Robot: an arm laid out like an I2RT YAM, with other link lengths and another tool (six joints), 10 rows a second.
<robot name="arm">
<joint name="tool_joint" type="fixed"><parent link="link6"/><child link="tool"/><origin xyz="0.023 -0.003 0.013" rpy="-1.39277 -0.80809 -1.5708"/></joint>
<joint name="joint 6" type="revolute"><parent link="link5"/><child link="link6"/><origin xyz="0.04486 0 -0.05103"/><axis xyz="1 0 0"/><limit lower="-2.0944" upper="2.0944"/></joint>
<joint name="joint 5" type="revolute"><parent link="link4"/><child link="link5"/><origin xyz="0.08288 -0.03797 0.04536"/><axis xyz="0 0 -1"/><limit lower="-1.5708" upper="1.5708"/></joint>
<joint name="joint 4" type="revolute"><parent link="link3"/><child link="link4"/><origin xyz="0.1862 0.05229 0.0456"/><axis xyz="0 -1 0"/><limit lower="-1.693" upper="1.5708"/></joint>
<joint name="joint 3" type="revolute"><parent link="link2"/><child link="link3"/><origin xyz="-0.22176 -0.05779 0"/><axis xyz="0 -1 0"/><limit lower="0" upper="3.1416"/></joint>
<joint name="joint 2" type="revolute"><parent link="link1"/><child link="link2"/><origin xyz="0.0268 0.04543 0.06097"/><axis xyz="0 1 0"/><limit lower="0" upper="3.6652"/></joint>
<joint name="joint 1" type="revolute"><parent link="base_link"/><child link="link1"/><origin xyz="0 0 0.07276"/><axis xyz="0 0 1"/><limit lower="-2.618" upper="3.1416"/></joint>
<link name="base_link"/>
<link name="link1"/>
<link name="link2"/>
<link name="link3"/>
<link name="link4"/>
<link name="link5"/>
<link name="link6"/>
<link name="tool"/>
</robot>
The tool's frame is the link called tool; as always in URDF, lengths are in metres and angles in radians.
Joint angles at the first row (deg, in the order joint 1, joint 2, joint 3, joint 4, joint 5, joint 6):
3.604, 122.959, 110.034, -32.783, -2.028, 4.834
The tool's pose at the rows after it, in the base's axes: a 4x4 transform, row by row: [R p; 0 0 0 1], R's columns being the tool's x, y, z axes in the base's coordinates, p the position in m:
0.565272 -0.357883 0.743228 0.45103; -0.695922 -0.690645 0.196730 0.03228; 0.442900 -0.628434 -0.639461 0.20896; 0 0 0 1
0.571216 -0.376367 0.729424 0.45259; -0.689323 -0.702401 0.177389 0.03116; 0.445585 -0.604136 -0.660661 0.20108; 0 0 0 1
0.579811 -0.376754 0.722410 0.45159; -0.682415 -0.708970 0.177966 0.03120; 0.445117 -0.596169 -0.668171 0.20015; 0 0 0 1
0.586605 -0.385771 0.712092 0.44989; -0.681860 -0.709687 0.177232 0.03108; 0.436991 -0.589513 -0.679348 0.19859; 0 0 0 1
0.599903 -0.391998 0.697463 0.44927; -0.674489 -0.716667 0.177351 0.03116; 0.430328 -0.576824 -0.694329 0.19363; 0 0 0 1
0.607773 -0.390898 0.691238 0.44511; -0.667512 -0.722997 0.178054 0.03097; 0.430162 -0.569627 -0.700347 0.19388; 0 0 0 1
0.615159 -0.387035 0.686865 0.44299; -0.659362 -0.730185 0.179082 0.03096; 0.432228 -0.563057 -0.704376 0.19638; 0 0 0 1
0.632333 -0.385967 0.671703 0.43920; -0.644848 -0.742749 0.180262 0.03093; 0.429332 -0.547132 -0.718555 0.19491; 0 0 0 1
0.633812 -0.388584 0.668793 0.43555; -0.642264 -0.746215 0.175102 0.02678; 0.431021 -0.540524 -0.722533 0.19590; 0 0 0 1
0.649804 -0.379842 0.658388 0.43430; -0.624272 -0.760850 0.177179 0.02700; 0.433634 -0.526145 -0.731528 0.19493; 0 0 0 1
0.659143 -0.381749 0.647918 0.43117; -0.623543 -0.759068 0.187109 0.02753; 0.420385 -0.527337 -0.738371 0.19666; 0 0 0 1
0.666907 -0.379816 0.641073 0.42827; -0.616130 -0.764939 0.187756 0.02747; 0.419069 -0.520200 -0.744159 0.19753; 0 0 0 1
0.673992 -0.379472 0.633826 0.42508; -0.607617 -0.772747 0.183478 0.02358; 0.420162 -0.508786 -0.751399 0.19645; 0 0 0 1
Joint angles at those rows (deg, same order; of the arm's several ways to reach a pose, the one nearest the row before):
4.130, 124.974, 111.352, -34.181, -1.319, 3.609
4.130, 126.300, 111.973, -34.892, -0.181, 3.076
4.130, 126.298, 111.969, -35.418, -0.176, 2.554
4.131, 126.298, 111.971, -36.298, -0.176, 2.549
4.132, 126.826, 111.971, -36.913, -0.175, 2.022
4.130, 125.771, 110.484, -36.914, -0.176, 1.499
4.131, 125.246, 110.481, -37.699, -0.176, 0.885
4.132, 124.721, 109.693, -38.495, -0.175, -0.170
3.604, 123.666, 108.375, -38.496, -0.175, -0.791
3.604, 123.661, 108.369, -39.112, -0.176, -2.103
3.603, 123.136, 108.370, -40.335, -0.791, -2.110
3.604, 122.525, 107.846, -40.868, -0.791, -2.637
3.076, 121.817, 106.618, -40.869, -0.791, -3.687

